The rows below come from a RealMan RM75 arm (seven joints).
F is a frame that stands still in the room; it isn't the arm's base.
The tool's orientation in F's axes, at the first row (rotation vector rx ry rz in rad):
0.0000 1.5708 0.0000
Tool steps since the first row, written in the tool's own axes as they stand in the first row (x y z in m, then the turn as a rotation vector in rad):
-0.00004 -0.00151 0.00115 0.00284 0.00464 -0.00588
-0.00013 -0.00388 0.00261 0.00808 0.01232 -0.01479
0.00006 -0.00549 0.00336 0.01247 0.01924 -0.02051
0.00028 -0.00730 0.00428 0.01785 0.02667 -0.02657
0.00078 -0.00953 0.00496 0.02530 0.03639 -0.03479
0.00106 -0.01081 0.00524 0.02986 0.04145 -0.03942
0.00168 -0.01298 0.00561 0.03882 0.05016 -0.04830
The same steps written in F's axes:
0.00115 -0.00151 0.00004 -0.00588 0.00464 -0.00284
0.00261 -0.00388 0.00013 -0.01479 0.01232 -0.00808
0.00336 -0.00549 -0.00006 -0.02051 0.01924 -0.01247
0.00428 -0.00730 -0.00028 -0.02657 0.02667 -0.01785
0.00496 -0.00953 -0.00078 -0.03479 0.03639 -0.02530
0.00524 -0.01081 -0.00106 -0.03942 0.04145 -0.02986
0.00561 -0.01298 -0.00168 -0.04830 0.05016 -0.03882

